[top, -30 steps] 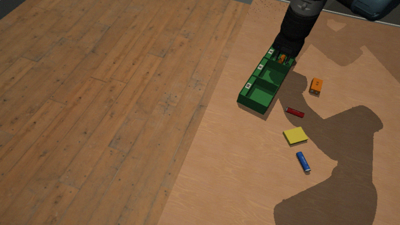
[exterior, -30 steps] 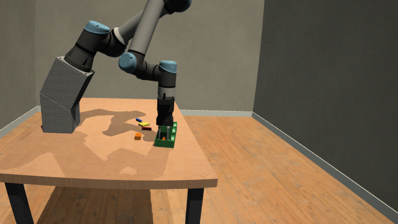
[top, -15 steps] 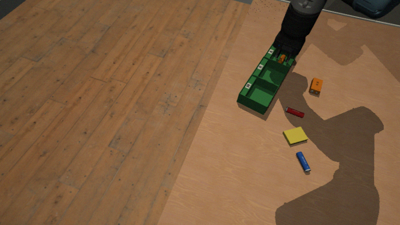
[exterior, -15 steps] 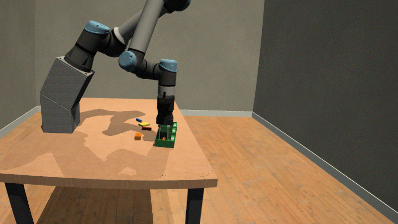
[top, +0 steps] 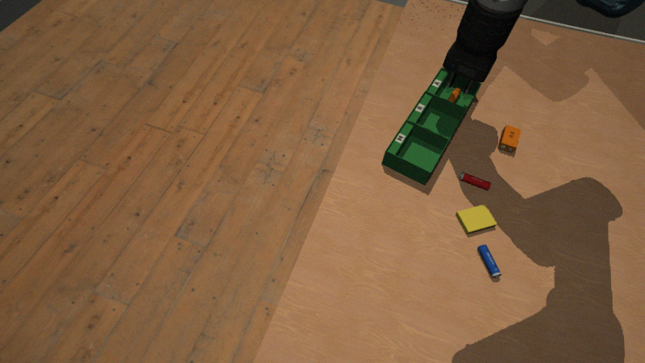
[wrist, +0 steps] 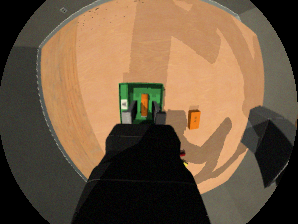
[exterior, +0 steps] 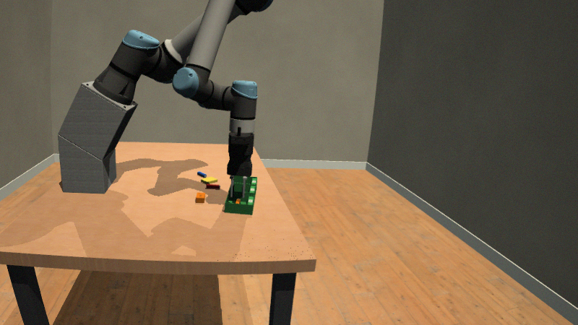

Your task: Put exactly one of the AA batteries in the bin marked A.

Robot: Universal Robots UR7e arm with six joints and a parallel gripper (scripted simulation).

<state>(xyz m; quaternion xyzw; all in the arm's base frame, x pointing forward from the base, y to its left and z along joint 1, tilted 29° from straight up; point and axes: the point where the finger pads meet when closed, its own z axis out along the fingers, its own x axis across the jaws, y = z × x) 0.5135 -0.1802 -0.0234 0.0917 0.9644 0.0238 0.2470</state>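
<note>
Right now my hand is 4 cm above the orange AA battery and 1 cm to the right of it. The rest, counted from my hand: green three-compartment bin (8 cm to the left, 4 cm below, 2 cm ahead); then orange block battery (11 cm behind, 7 cm to the left, 5 cm below); then red AA battery (18 cm to the left, 7 cm behind, 5 cm below).
</note>
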